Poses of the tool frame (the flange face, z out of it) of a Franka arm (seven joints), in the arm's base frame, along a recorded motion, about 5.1 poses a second.
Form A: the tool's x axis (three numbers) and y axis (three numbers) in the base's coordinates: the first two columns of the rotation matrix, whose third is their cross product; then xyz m.
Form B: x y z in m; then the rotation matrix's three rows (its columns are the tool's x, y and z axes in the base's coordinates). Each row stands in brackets. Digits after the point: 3 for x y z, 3 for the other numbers.
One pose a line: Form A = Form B
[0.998, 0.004, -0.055, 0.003, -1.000, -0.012, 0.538, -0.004, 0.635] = [0.538, -0.004, 0.635], [[0.998, 0.003, -0.055], [0.004, -1.000, 0.012], [-0.055, -0.012, -0.998]]
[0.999, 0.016, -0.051, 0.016, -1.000, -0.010, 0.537, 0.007, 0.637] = [0.537, 0.007, 0.637], [[0.999, 0.016, -0.051], [0.016, -1.000, 0.009], [-0.051, -0.010, -0.999]]
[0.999, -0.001, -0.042, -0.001, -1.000, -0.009, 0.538, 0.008, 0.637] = [0.538, 0.008, 0.637], [[0.999, -0.001, -0.042], [-0.001, -1.000, 0.009], [-0.042, -0.009, -0.999]]
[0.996, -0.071, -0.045, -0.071, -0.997, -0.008, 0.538, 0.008, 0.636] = [0.538, 0.008, 0.636], [[0.996, -0.071, -0.044], [-0.071, -0.997, 0.011], [-0.045, -0.008, -0.998]]
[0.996, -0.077, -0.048, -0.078, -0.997, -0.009, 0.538, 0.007, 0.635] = [0.538, 0.007, 0.635], [[0.996, -0.078, -0.047], [-0.077, -0.997, 0.013], [-0.048, -0.009, -0.999]]
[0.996, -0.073, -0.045, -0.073, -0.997, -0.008, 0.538, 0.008, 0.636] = [0.538, 0.008, 0.636], [[0.996, -0.073, -0.044], [-0.073, -0.997, 0.011], [-0.045, -0.008, -0.998]]
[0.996, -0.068, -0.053, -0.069, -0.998, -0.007, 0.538, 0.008, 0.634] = [0.538, 0.008, 0.634], [[0.996, -0.069, -0.052], [-0.068, -0.998, 0.011], [-0.053, -0.007, -0.999]]
